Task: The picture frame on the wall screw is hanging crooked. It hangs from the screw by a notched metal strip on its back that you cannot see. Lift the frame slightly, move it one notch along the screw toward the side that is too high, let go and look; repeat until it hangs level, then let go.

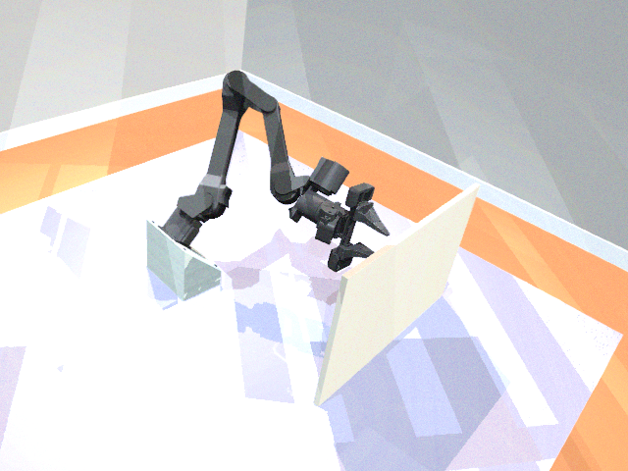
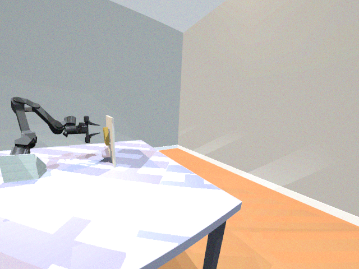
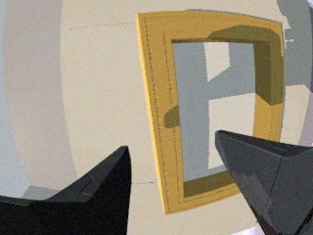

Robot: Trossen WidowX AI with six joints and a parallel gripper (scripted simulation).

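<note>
The picture frame lies 4 cm ahead of my gripper tip and 5 cm below it. Round my gripper tip: cream wall panel 6 cm ahead, 6 cm below.
</note>
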